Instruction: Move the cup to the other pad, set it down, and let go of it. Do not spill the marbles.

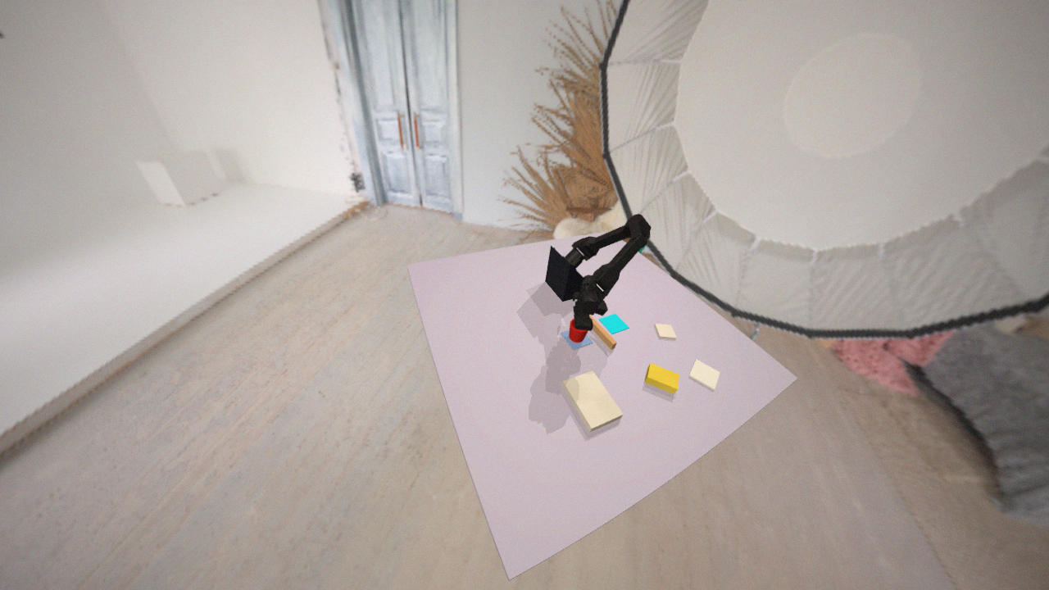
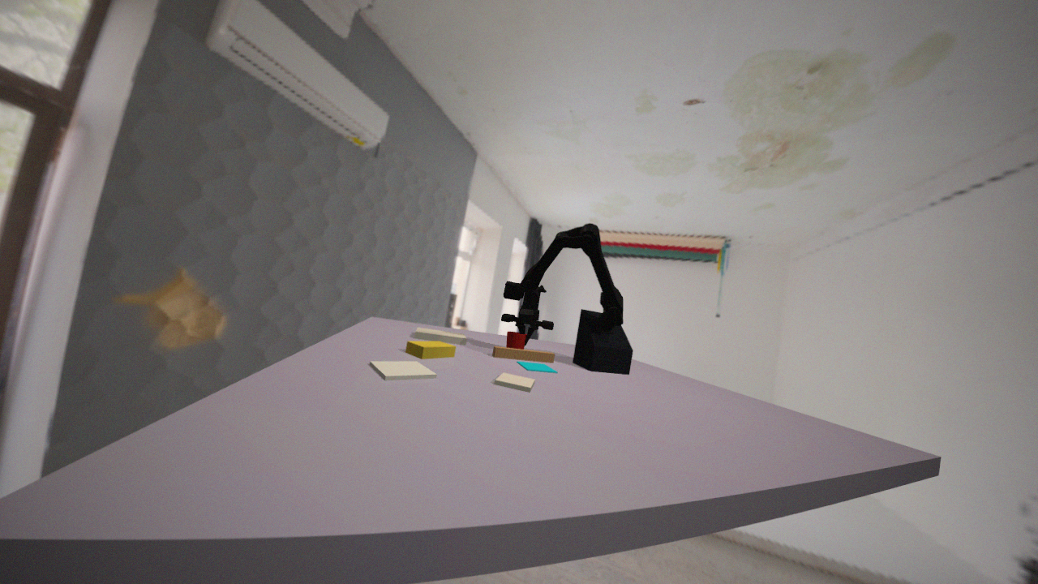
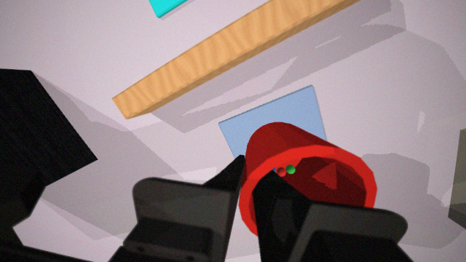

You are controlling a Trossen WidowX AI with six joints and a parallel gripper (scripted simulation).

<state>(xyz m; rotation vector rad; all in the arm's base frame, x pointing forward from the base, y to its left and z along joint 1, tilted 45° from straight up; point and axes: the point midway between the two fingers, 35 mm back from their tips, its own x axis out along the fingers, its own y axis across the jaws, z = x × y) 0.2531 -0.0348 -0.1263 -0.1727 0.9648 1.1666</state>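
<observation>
My gripper tip is now 4 cm above the light blue pad, 3 cm short of it and 2 cm to the left of it. From my gripper tip the other things lie so: red cup: 3 cm ahead, 2 cm to the right; then wooden bar: 8 cm to the left, 3 cm below, 3 cm ahead; then cyan pad: 18 cm to the left, 4 cm below, 3 cm ahead.
</observation>
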